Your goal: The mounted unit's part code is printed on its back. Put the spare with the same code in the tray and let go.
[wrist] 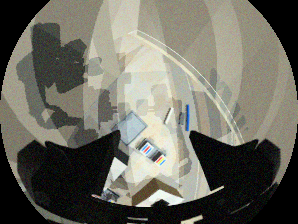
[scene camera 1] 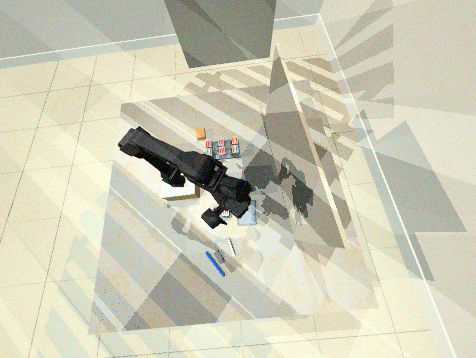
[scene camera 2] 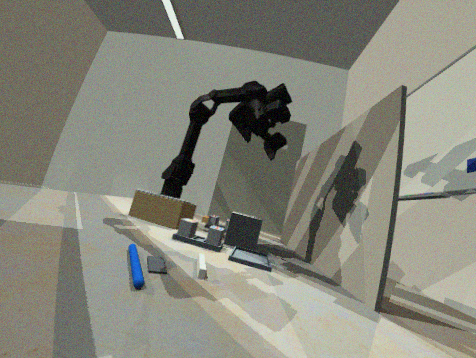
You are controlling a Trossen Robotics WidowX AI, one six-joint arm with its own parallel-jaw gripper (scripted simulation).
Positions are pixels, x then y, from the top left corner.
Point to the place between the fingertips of the gripper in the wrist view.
156,134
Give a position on a mounted unit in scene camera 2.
At 243,230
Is the gripper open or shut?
Open.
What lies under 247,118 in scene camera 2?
The gripper.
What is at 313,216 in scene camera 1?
A tall panel.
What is the gripper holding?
Nothing.
